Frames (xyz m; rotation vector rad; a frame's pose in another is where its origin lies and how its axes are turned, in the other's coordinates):
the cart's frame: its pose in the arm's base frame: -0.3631 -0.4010 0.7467 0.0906 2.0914 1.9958
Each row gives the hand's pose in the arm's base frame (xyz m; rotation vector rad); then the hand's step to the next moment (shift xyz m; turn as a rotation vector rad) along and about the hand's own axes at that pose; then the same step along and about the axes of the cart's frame.
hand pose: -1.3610 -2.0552 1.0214 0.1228 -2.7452 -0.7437
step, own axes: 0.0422 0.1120 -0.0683 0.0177 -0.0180 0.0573
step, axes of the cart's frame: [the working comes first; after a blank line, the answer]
step, axes of the arm's base frame: -0.0202 0.0572 0.1237 -0.0341 0.0092 -0.0517

0.0150 0.1285 0.0474 0.0420 -0.0464 0.0031
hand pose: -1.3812 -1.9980 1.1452 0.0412 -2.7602 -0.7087
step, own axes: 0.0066 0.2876 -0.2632 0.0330 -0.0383 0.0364
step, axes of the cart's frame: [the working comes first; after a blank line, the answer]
step, axes of the arm's base frame: 0.0815 0.1290 0.3588 -0.0437 -0.0199 -0.0397

-0.0998 0.3529 0.1325 0.0434 -0.0350 -0.0278
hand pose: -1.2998 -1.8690 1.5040 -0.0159 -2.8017 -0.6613
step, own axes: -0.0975 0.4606 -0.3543 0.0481 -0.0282 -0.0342
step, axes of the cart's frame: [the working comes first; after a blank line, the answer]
step, axes of the arm's base frame: 0.2152 0.2614 0.4822 -0.0399 -0.0427 0.0294

-0.2175 0.4663 0.2871 0.0254 0.0315 -0.0514
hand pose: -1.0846 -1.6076 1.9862 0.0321 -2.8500 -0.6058
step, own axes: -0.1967 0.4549 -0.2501 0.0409 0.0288 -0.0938
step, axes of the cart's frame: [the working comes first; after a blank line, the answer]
step, axes of the arm's base frame: 0.2596 0.3296 0.3635 -0.0180 -0.0139 0.1039

-0.2296 0.3473 0.3672 0.0003 0.1043 -0.0208
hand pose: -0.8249 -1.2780 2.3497 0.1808 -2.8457 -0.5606
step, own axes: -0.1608 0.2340 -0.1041 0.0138 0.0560 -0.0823
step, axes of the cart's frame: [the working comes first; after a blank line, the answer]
step, axes of the arm's base frame: 0.1638 0.2043 0.1512 0.0032 0.0197 0.0985

-0.1351 0.1415 0.2306 -0.0123 0.0983 0.0168
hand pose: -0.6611 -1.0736 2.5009 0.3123 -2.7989 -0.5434
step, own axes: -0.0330 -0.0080 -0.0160 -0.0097 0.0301 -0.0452
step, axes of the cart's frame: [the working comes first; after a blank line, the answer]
step, axes of the arm's base frame: 0.0371 -0.0040 0.0038 0.0181 0.0147 0.0500

-0.0373 -0.0012 0.0042 -0.0211 0.0481 0.0168
